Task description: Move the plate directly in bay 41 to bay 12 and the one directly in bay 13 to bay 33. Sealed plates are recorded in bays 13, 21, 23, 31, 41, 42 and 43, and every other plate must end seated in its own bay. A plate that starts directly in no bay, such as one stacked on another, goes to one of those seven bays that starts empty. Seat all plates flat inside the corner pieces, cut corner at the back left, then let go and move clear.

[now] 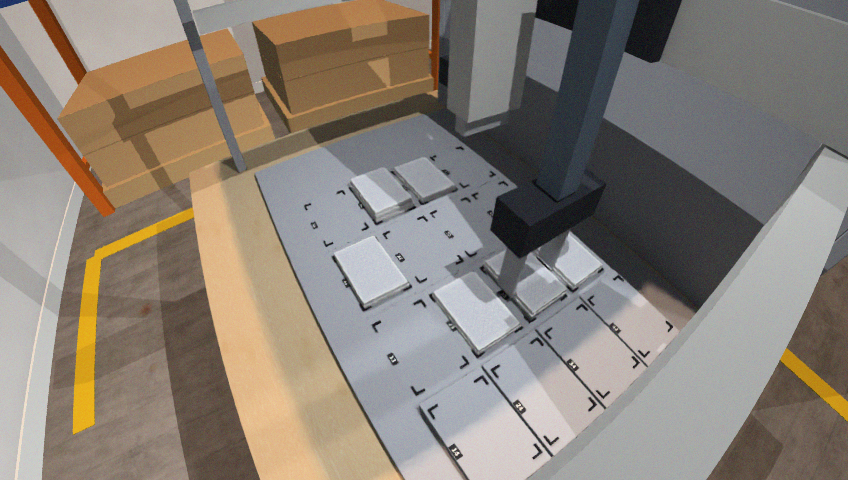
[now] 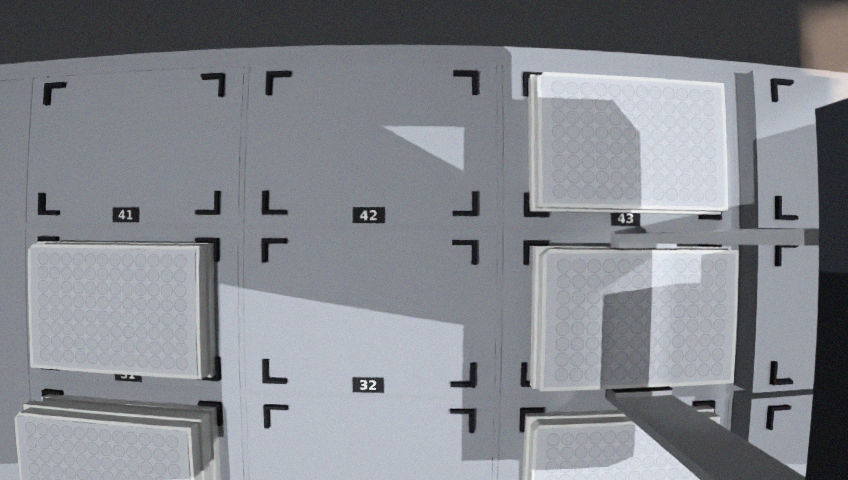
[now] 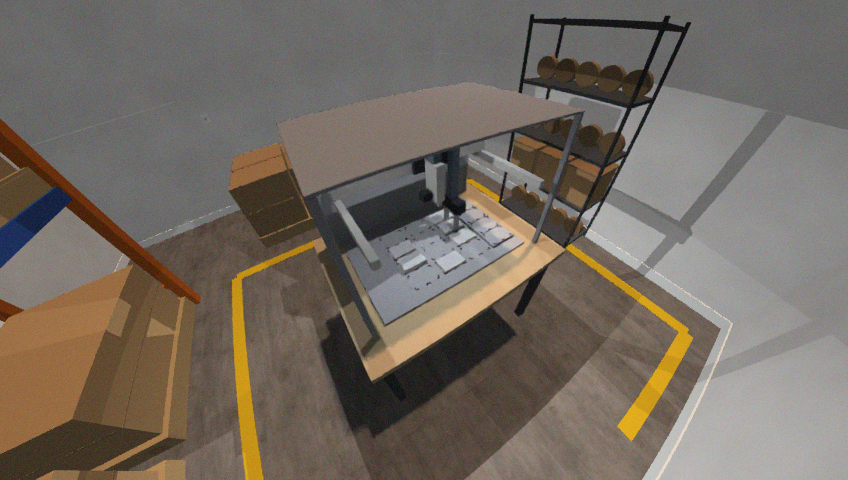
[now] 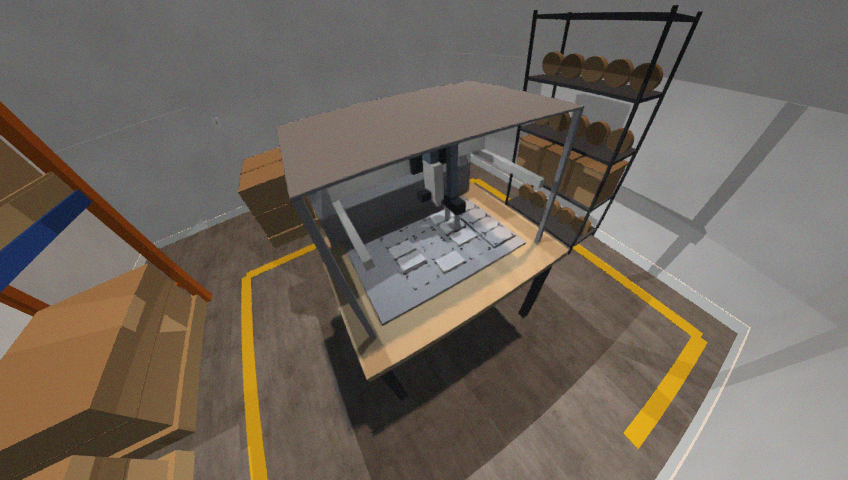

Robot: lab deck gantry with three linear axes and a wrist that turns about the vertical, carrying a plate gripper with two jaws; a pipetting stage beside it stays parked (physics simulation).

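Frame: origin at the robot's base, x ahead, y left, z up, level; millimetres.
Where they show: gripper, fingertip midpoint: (image 1: 525,277) (image 2: 637,317) (image 3: 451,225) (image 4: 452,225); robot's base, link origin: (image 1: 306,206) (image 3: 416,289) (image 4: 415,289).
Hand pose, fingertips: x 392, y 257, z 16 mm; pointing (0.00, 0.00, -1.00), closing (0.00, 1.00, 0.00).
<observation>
Things, the pixels of their top centre, and the offset from my fingertips. "spot": a spot on its surface instead.
- white plate, top centre: (image 2: 644,319) (image 1: 526,274) (image 4: 452,224) (image 3: 451,224) 0 mm ahead, 0 mm left, 7 mm up
- bay 31, surface spot: (image 2: 113,309) (image 1: 424,176) spot: 325 mm back, 0 mm left, 2 mm down
- bay 23, surface spot: (image 2: 571,457) spot: 38 mm back, 88 mm right, 2 mm down
- bay 43, surface spot: (image 2: 684,142) (image 1: 578,263) spot: 32 mm ahead, 108 mm left, 2 mm down
The gripper (image 1: 529,282) (image 2: 645,315) is shut on a white plate (image 1: 540,290) (image 2: 571,333) at bay 33, one jaw at its front side and one at its back side. The plate looks level and sits at or slightly above the corner pieces; its full seating cannot be told. A plate (image 1: 371,270) lies in bay 12. Bays 13 (image 1: 392,358), 41 (image 2: 125,214) and 42 (image 2: 368,215) hold no plate. A stack of plates (image 1: 380,193) (image 2: 101,452) stands at bay 21. Single plates show in bay 31 (image 1: 423,178) (image 2: 113,309), bay 23 (image 1: 476,312) (image 2: 571,457) and bay 43 (image 1: 577,261) (image 2: 684,142).
The pale pipetting stage (image 1: 490,65) stands parked behind the deck. A grey frame post (image 1: 211,89) rises at the deck's left. A pale beam (image 1: 767,267) crosses at the right. Cardboard boxes (image 1: 345,53) and a black shelf rack (image 3: 606,23) stand beyond the table.
</observation>
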